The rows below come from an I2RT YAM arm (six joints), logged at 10 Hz.
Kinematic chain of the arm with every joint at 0, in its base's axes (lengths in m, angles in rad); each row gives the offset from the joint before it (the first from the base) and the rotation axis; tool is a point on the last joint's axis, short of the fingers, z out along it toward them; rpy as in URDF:
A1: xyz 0 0 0.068 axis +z
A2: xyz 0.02 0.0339 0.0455 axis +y
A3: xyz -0.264 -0.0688 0 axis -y
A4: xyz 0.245 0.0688 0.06 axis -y
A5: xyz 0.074 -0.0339 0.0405 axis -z
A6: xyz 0.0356 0 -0.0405 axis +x
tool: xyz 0 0 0 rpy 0 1.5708 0
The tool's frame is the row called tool.
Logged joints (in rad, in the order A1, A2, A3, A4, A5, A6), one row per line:
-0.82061, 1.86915, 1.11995, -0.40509, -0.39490, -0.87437
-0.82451, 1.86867, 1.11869, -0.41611, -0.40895, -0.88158
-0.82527, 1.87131, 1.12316, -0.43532, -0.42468, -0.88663
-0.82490, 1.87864, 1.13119, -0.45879, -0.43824, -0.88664
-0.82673, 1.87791, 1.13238, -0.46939, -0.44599, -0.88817
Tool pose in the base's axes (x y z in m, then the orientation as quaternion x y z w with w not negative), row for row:
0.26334, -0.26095, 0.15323, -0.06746, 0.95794, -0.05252, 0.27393
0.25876, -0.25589, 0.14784, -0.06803, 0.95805, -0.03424, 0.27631
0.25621, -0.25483, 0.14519, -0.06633, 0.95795, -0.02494, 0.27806
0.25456, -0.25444, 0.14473, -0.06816, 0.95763, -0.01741, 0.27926
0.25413, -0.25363, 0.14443, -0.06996, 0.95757, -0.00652, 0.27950
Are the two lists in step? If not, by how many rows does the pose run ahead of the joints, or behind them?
The pose runs 2 rows behind the joints: the pose in row i belongs to the joints in row i - 2.
